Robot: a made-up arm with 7 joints. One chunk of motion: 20 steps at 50 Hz.
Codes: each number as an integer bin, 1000 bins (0 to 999) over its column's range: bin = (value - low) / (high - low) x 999, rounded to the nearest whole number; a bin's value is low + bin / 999 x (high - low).
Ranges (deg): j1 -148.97..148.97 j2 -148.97..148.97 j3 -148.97..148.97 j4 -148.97..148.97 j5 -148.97..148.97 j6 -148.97..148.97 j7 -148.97..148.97
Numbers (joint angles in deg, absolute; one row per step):
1: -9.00 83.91 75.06 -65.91 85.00 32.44 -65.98
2: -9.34 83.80 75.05 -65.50 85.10 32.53 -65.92
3: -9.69 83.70 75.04 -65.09 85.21 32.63 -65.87
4: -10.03 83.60 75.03 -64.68 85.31 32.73 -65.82
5: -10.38 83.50 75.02 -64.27 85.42 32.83 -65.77
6: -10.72 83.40 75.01 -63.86 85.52 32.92 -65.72
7: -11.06 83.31 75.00 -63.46 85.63 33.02 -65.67
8: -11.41 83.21 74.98 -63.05 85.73 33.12 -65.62
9: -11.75 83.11 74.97 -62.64 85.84 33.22 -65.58
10: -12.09 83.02 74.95 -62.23 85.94 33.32 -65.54
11: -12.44 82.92 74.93 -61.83 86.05 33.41 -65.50
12: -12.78 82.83 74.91 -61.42 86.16 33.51 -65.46
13: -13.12 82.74 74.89 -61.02 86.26 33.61 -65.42
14: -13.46 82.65 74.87 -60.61 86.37 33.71 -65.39
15: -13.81 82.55 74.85 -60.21 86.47 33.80 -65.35
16: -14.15 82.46 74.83 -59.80 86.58 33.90 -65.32
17: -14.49 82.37 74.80 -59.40 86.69 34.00 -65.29
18: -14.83 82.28 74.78 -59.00 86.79 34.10 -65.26
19: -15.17 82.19 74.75 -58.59 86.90 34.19 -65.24
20: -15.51 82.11 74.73 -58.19 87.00 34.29 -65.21
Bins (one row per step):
1: 469 781 751 279 785 608 278
2: 468 780 751 280 785 609 278
3: 467 780 751 281 785 609 279
4: 466 780 751 283 786 609 279
5: 465 779 751 284 786 610 279
6: 464 779 751 285 786 610 279
7: 462 779 751 287 787 610 279
8: 461 779 751 288 787 611 279
9: 460 778 751 289 787 611 280
10: 459 778 751 291 788 611 280
11: 458 778 751 292 788 612 280
12: 457 777 751 294 788 612 280
13: 456 777 751 295 789 612 280
14: 454 777 751 296 789 613 280
15: 453 776 750 298 789 613 280
16: 452 776 750 299 790 613 280
17: 451 776 750 300 790 614 281
18: 450 775 750 302 791 614 281
19: 449 775 750 303 791 614 281
20: 447 775 750 304 791 614 281

